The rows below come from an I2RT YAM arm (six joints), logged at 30 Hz.
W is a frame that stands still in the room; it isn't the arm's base.
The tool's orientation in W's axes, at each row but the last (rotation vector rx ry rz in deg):
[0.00, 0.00, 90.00]
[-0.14, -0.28, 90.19]
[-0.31, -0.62, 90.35]
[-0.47, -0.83, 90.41]
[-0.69, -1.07, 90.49]
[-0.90, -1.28, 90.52]
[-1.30, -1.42, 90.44]
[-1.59, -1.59, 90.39]
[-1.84, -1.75, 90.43]
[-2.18, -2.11, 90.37]
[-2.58, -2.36, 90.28]
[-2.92, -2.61, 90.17]
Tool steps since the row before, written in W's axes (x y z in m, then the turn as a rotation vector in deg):
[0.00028, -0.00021, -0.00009, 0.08, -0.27, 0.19]
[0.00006, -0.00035, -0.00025, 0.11, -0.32, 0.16]
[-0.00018, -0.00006, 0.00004, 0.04, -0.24, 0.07]
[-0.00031, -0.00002, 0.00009, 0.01, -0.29, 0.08]
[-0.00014, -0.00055, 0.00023, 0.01, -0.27, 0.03]
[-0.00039, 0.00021, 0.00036, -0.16, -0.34, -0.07]
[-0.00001, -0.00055, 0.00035, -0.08, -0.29, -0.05]
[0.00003, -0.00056, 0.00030, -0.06, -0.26, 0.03]
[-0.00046, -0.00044, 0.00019, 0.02, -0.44, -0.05]
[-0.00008, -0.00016, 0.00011, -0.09, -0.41, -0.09]
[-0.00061, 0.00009, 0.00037, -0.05, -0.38, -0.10]
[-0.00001, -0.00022, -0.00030, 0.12, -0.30, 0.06]
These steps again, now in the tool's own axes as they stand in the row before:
[-0.00021, -0.00028, -0.00009, -0.27, -0.08, 0.19]
[-0.00035, -0.00006, -0.00025, -0.32, -0.11, 0.16]
[-0.00006, 0.00018, 0.00004, -0.24, -0.04, 0.07]
[-0.00002, 0.00031, 0.00009, -0.29, -0.01, 0.08]
[-0.00055, 0.00014, 0.00024, -0.27, -0.01, 0.03]
[0.00022, 0.00038, 0.00037, -0.34, 0.16, -0.06]
[-0.00055, 0.00000, 0.00035, -0.29, 0.08, -0.05]
[-0.00056, -0.00004, 0.00030, -0.26, 0.06, 0.03]
[-0.00044, 0.00046, 0.00021, -0.44, -0.01, -0.05]
[-0.00016, 0.00008, 0.00011, -0.41, 0.10, -0.09]
[0.00009, 0.00059, 0.00040, -0.38, 0.06, -0.10]
[-0.00022, 0.00003, -0.00030, -0.30, -0.12, 0.05]

